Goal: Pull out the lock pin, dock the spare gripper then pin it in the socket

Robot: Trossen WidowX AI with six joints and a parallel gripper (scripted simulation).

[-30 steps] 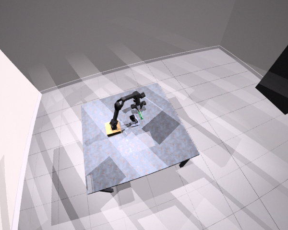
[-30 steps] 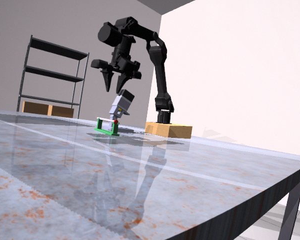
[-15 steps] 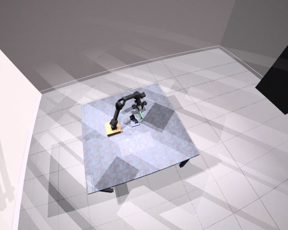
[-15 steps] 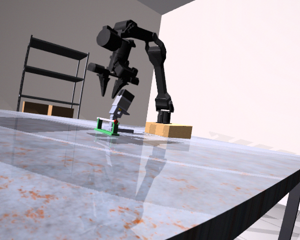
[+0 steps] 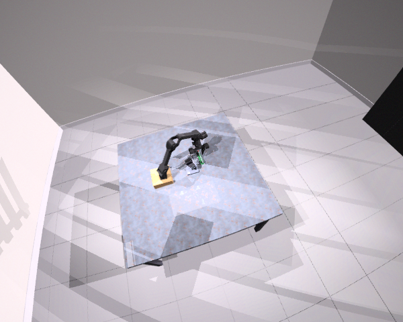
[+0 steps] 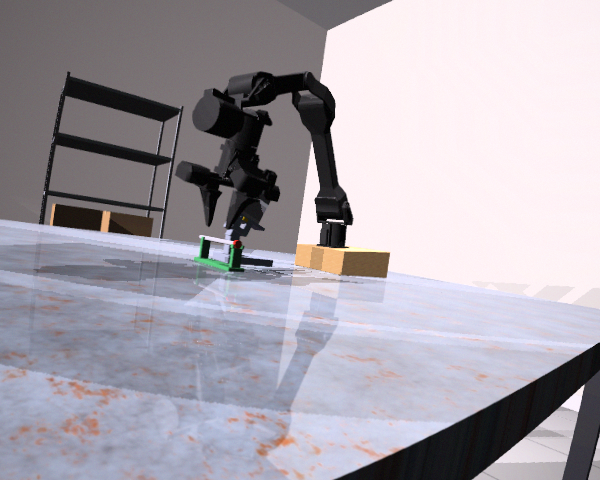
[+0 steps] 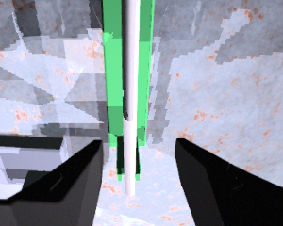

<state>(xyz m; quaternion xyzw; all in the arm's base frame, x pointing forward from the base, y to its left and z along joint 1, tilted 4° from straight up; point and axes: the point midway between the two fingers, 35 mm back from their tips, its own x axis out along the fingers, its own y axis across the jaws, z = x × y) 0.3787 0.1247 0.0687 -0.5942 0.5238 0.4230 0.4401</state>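
The green mount lies 1 cm behind my gripper tip, 1 cm to the left of it and 4 cm below it. Round my gripper tip: spare gripper 11 cm behind, 10 cm to the right, 5 cm above; socket 10 cm behind, 10 cm to the right, 2 cm below.
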